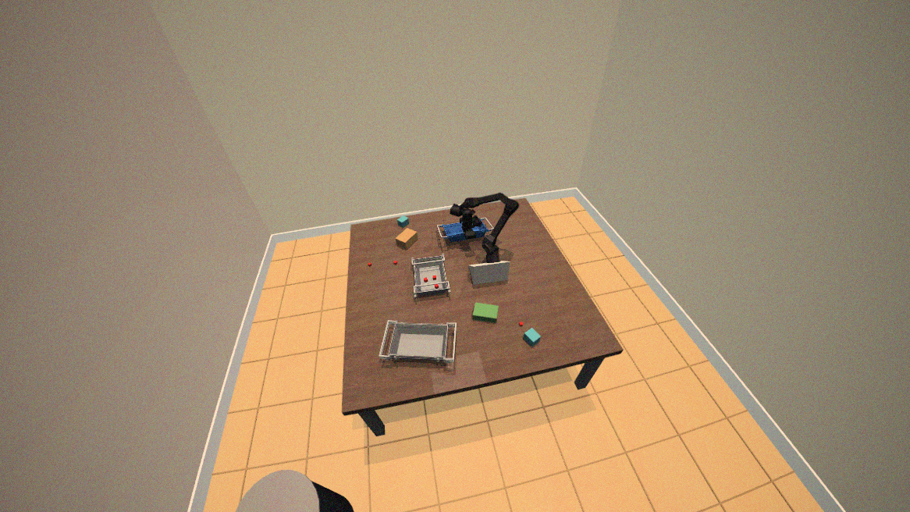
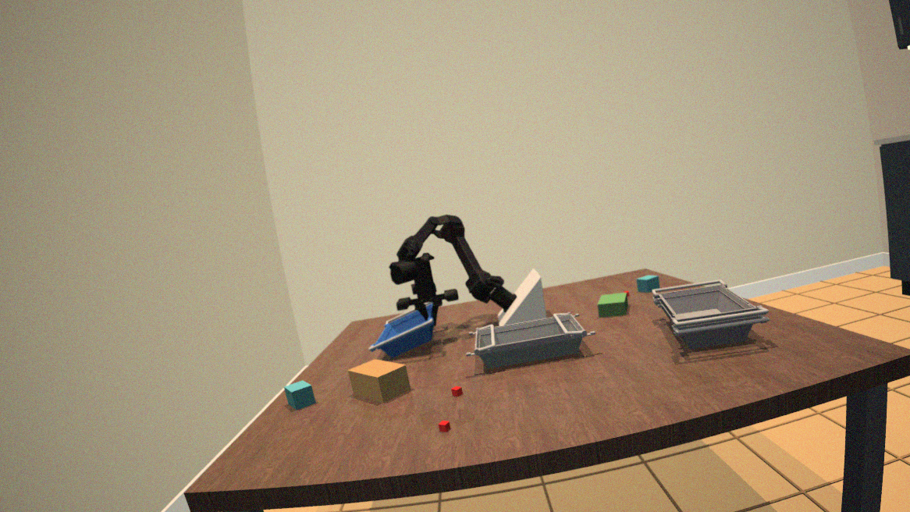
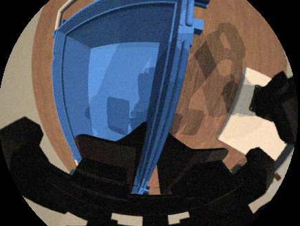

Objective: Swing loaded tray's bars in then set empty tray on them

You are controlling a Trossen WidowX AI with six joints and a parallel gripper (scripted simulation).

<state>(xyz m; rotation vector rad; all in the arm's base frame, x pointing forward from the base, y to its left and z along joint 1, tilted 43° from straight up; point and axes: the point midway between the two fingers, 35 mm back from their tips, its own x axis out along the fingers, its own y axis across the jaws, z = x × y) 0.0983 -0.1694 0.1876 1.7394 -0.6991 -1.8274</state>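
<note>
My gripper tip is 7 cm to the left of the blue tray and 1 cm below it. The rest, counted from my gripper tip: orange block: 38 cm ahead, 10 cm to the right, 2 cm below; then green block: 55 cm to the left, 3 cm below, 3 cm ahead.
</note>
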